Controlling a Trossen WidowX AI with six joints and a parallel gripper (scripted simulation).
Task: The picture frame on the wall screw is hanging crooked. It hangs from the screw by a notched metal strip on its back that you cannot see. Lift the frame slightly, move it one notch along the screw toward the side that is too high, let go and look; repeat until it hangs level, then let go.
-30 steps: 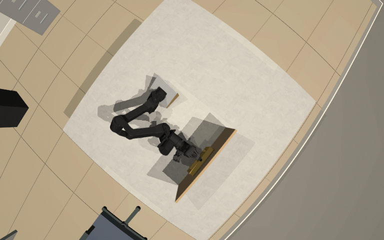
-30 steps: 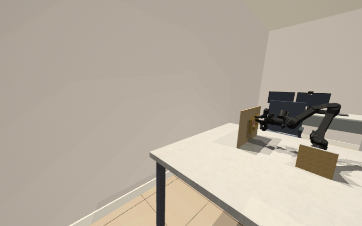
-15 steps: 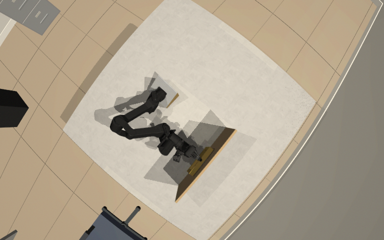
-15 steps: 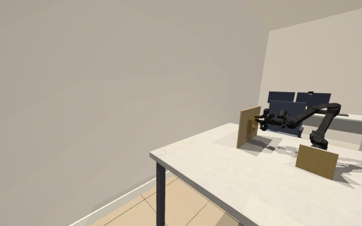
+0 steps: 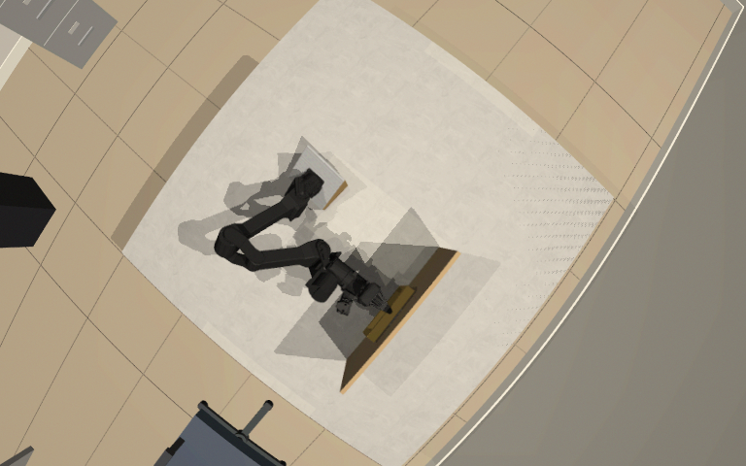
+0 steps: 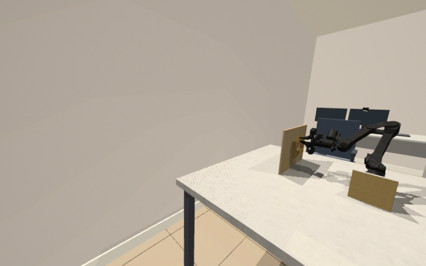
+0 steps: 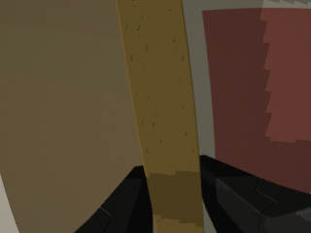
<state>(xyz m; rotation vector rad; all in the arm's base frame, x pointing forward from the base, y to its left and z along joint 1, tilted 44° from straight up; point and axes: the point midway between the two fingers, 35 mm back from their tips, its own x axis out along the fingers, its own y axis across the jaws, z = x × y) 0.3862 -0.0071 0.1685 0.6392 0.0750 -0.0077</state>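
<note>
Right now my gripper tip is 10 mm short of the picture frame, 10 mm to the left of it and 50 mm above it. Also, from my gripper tip: wooden wall panel 20 mm ahead, 70 mm below.
</note>
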